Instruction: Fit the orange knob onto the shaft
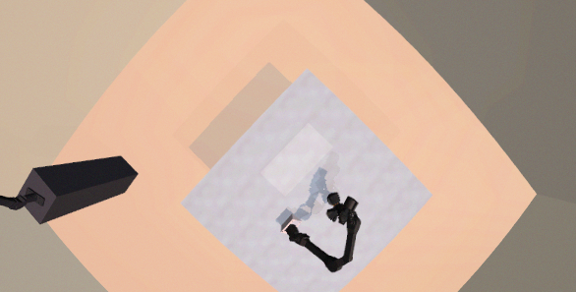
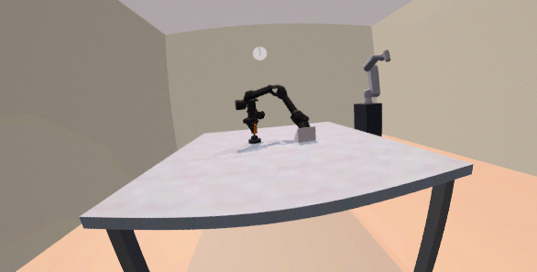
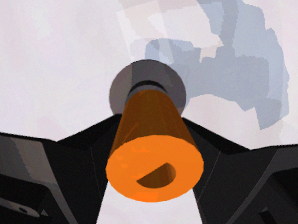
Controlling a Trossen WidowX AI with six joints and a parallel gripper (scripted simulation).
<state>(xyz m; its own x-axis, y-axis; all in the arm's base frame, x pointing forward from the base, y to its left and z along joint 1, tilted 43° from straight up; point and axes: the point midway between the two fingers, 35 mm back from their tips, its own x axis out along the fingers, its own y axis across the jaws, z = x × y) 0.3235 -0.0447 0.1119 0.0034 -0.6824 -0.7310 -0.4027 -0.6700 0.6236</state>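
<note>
Now: gripper tip 20 mm below the orange knob. From my gripper tip the other things lie so: round dark pedestal (40 mm below).
</note>
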